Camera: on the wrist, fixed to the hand. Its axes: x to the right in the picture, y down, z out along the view.
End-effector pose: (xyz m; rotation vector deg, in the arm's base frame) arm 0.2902 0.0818 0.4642 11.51 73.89 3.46
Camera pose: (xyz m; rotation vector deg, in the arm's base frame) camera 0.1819 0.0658 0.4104 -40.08 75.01 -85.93
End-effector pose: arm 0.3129 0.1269 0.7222 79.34 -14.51 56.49
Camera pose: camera 0.3023 0.2426 0.6849 67.39 60.33 -15.45
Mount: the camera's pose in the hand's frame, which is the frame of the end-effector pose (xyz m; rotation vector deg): 0.0183 -0.0328 -0.1161 14.33 10.72 -94.01
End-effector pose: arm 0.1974 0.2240 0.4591 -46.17 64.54 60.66
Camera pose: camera 0.1942 0.1119 0.4110 -70.22 22.29 -29.97
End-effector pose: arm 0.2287 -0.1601 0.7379 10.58 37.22 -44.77
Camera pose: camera 0.1602 -0.1494 0.6375 -6.06 46.71 -140.27
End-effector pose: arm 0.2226 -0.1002 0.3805 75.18 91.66 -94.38
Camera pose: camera 0.2207 0.0206 0.3975 3.94 -102.15 89.30
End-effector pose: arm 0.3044 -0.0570 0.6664 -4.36 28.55 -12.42
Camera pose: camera 0.2580 -0.0953 0.5603 -12.01 27.89 -108.87
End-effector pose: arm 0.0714 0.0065 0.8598 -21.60 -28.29 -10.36
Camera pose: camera 0.1284 -0.0708 0.7845 21.81 -30.24 -97.61
